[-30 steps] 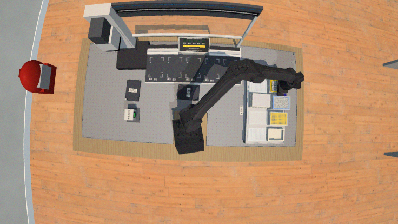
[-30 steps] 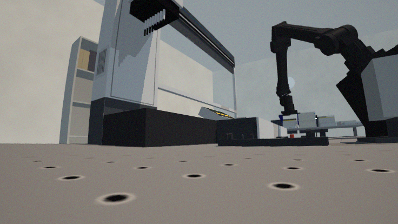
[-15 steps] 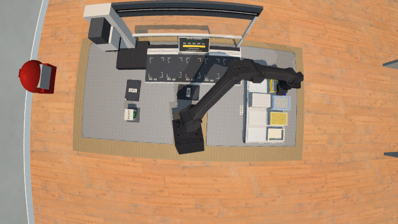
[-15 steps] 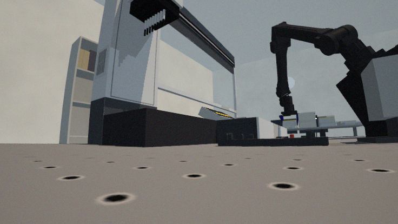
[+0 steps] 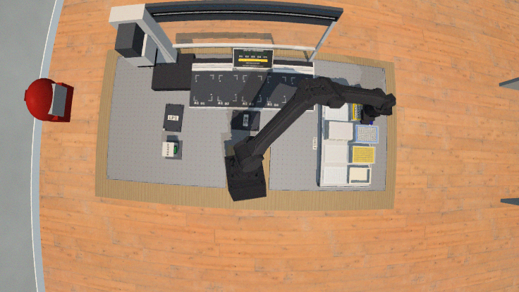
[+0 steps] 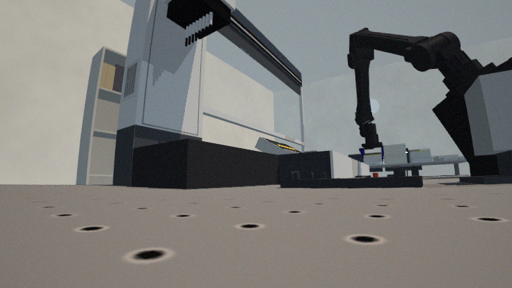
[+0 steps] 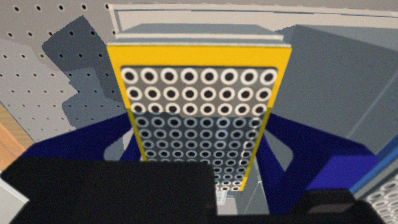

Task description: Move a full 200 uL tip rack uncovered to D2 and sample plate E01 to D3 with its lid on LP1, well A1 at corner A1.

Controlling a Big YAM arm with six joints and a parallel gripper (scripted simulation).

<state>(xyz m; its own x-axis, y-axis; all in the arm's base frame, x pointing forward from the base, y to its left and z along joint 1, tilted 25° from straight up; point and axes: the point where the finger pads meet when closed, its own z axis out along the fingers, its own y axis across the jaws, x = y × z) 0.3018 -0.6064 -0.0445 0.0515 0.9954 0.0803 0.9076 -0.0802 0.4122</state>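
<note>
Right now my hand is 13 cm to the right of the clear plate lid, 2 cm above it and 1 cm short of it. From my hand the other things lie so: white sealed block 14 cm to the left, 10 cm behind, 3 cm above; then sample plate 13 cm to the left, 3 cm below, 1 cm ahead; then yellow tip rack 1 cm to the left, 1 cm behind, 1 cm above.
</note>
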